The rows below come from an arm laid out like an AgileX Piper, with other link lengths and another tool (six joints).
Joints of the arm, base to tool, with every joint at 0 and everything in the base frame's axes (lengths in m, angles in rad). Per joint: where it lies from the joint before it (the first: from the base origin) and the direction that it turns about. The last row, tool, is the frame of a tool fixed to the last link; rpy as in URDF.
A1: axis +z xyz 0 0 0.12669
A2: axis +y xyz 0 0 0
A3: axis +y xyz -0.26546 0 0.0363
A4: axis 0.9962 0 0.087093 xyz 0.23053 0 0.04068
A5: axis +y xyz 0 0 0
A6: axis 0.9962 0 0.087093 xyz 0.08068 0 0.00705
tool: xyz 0.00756 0 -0.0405 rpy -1.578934 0.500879 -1.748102
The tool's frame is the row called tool.
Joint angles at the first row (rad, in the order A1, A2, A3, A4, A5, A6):
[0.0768 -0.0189 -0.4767 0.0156 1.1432 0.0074]
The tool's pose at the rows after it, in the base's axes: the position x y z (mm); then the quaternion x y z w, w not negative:
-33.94, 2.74, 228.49, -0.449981, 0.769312, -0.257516, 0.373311
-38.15, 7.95, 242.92, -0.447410, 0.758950, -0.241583, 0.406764
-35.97, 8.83, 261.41, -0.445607, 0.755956, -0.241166, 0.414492
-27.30, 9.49, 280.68, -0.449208, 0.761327, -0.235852, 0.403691
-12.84, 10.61, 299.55, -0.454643, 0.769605, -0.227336, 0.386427
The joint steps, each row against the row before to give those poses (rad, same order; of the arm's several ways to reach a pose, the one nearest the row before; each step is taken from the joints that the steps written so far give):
[0.0000 0.0000 -0.0202 0.0378 -0.0036 -0.0001]
[0.0000 0.0094 -0.0595 0.0587 0.0000 0.0001]
[0.0000 0.0607 -0.0694 0.0076 -0.0065 -0.0001]
[0.0001 0.0991 -0.0703 -0.0001 -0.0015 0.0001]
[-0.0001 0.1179 -0.0702 0.0001 -0.0044 -0.0001]

